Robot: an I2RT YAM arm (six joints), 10 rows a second.
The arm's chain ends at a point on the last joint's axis. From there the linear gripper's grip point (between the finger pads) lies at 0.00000 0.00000 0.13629 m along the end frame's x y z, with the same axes.
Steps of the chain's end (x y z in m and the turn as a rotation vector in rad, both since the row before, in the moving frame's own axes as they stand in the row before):
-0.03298, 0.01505, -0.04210, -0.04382, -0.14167, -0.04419
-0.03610, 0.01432, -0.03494, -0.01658, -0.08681, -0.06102
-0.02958, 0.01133, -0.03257, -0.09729, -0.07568, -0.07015
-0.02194, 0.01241, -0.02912, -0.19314, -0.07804, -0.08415
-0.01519, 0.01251, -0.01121, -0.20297, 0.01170, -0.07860
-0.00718, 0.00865, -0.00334, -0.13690, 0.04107, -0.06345
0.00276, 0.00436, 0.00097, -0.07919, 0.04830, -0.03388
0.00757, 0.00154, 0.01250, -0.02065, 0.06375, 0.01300
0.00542, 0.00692, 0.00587, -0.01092, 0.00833, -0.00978
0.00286, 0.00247, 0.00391, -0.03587, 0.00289, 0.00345
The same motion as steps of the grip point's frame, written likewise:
-0.05208, 0.02142, -0.04360, -0.04382, -0.14167, -0.04419
-0.04784, 0.01694, -0.03547, -0.01658, -0.08681, -0.06102
-0.03940, 0.02491, -0.03360, -0.09729, -0.07568, -0.07015
-0.03138, 0.03896, -0.03206, -0.19314, -0.07804, -0.08415
-0.01253, 0.03989, -0.01402, -0.20297, 0.01170, -0.07860
-0.00101, 0.02705, -0.00473, -0.13690, 0.04107, -0.06345
0.00951, 0.01502, 0.00038, -0.07919, 0.04830, -0.03388
0.01623, 0.00441, 0.01219, -0.02065, 0.06375, 0.01300
0.00656, 0.00840, 0.00586, -0.01092, 0.00833, -0.00978
0.00325, 0.00736, 0.00382, -0.03587, 0.00289, 0.00345

